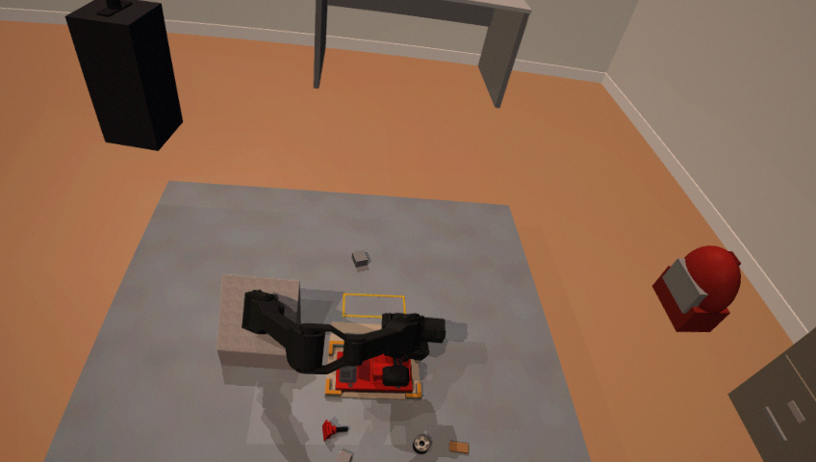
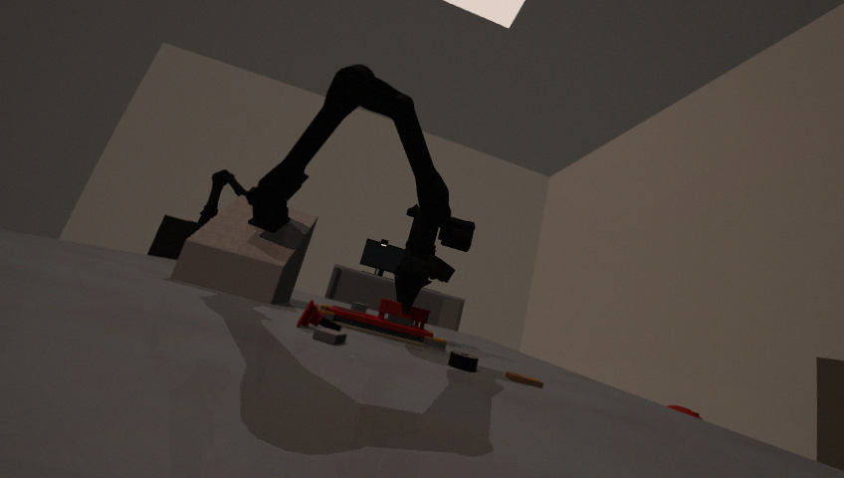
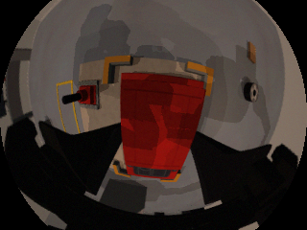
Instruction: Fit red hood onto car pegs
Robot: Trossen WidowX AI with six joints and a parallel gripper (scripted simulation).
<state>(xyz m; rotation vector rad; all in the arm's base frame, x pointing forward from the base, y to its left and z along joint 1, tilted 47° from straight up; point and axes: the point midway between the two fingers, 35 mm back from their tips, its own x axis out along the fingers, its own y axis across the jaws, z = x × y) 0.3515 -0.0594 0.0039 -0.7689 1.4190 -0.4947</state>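
My gripper tip is now 10 mm below the red hood. The rest, counted from my gripper tip: black post (130 mm to the left, 10 mm below, 10 mm ahead); black wheel (180 mm to the right, 100 mm ahead, 40 mm below); grey engine block (20 mm below, 10 mm to the left).
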